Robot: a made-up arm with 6 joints. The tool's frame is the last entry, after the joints.
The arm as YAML. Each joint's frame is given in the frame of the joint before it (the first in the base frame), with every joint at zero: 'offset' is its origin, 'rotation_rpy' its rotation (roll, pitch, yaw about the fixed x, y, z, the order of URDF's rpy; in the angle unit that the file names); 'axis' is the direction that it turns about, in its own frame. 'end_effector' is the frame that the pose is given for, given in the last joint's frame.
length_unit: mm
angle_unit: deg
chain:
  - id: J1
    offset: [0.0, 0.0, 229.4]
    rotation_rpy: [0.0, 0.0, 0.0]
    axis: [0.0, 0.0, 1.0]
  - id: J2
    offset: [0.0, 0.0, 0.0]
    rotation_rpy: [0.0, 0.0, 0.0]
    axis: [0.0, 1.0, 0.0]
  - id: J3
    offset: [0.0, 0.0, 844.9]
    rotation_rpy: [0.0, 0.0, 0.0]
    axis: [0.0, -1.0, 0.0]
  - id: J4
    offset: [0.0, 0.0, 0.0]
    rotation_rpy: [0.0, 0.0, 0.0]
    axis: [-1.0, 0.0, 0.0]
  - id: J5
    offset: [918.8, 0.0, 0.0]
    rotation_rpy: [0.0, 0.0, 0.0]
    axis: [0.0, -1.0, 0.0]
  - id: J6
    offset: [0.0, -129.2, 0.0]
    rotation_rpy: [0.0, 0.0, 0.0]
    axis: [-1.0, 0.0, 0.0]
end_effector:
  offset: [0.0, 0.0, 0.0]
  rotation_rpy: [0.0, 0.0, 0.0]
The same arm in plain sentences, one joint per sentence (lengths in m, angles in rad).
The arm has six revolute joints in a row. What follows holds with every joint at zero, and every direction is one of the base frame's. Joint 1 lies 0.2294 m along +z from the base frame's origin and rotates about +z. Joint 2 lies at the same point as joint 1 and rotates about +y. Joint 3 lies 0.8449 m along +z from joint 2 and rotates about -y. Joint 4 lies at the same point as joint 3 and rotates about -x. Joint 5 lies 0.9188 m along +x from joint 4 and rotates about -y. Joint 6 lies 0.1292 m along -y from joint 5 and rotates about -x. The tool frame, which is the frame that the pose is given for, lies at the same point as joint 6; its axes are parallel to the base frame's.
